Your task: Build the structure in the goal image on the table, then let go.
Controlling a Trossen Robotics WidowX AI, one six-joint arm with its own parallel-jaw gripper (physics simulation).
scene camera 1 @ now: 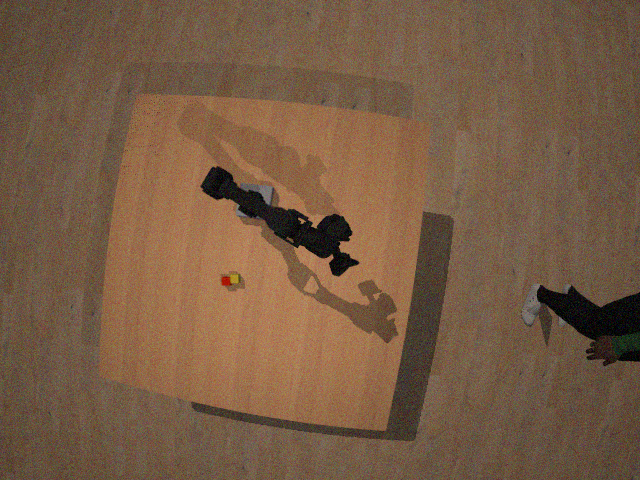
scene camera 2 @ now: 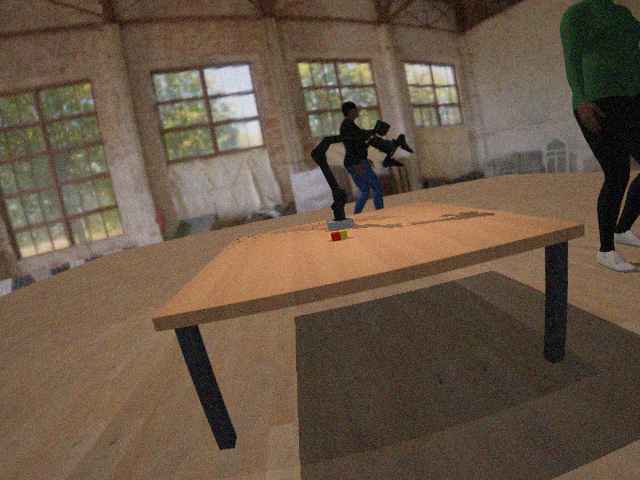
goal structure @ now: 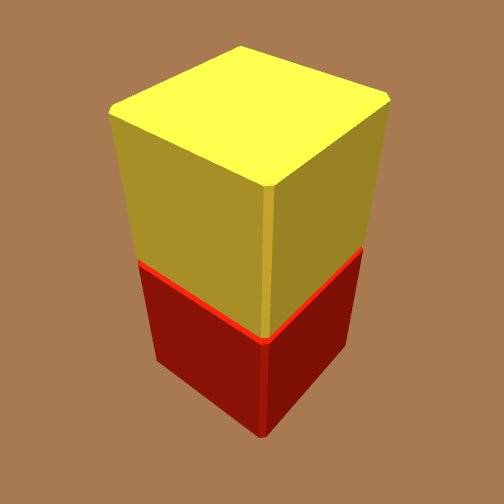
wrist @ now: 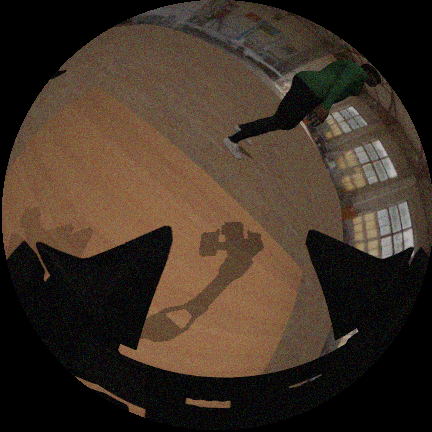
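Where they show: gripper, fingertip midpoint: (scene camera 1: pixel 353 251) (scene camera 2: pixel 408 159) (wrist: pixel 243 235); arm's base, origin of the base link: (scene camera 2: pixel 340 219).
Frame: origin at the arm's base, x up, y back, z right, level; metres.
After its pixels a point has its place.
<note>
A red cube (scene camera 1: pixel 225 281) {y -0.281, x -0.010, z 0.129 m} (scene camera 2: pixel 335 236) {y -0.297, x -0.023, z 0.135 m} and a yellow cube (scene camera 1: pixel 235 278) {y -0.271, x -0.010, z 0.088 m} (scene camera 2: pixel 343 235) {y -0.289, x -0.029, z 0.096 m} sit side by side on the table (scene camera 1: pixel 248 361) {y -0.612, x -0.043, z 0.072 m} (scene camera 2: pixel 289 268) {y -0.548, x -0.043, z 0.388 m}, seemingly touching, at about the same height. In scene camera 1 the yellow one is on the right. My gripper (scene camera 1: pixel 354 250) {y -0.191, x 0.245, z -0.343 m} (scene camera 2: pixel 406 158) {y -0.191, x 0.245, z -0.343 m} (wrist: pixel 243 235) {y -0.191, x 0.245, z -0.343 m} is open and empty, high above the table and far to the right of the cubes in scene camera 1. The cubes do not show in the wrist view.
The arm's grey base (scene camera 1: pixel 264 193) {y 0.044, x 0.000, z -0.043 m} (scene camera 2: pixel 340 224) {y -0.043, x -0.018, z 0.017 m} stands on the table near the cubes, behind them in scene camera 2. A person in green (scene camera 2: pixel 599 56) (wrist: pixel 332 82) stands on the floor beyond the table edge. Another person (scene camera 2: pixel 355 144) stands behind the table.
</note>
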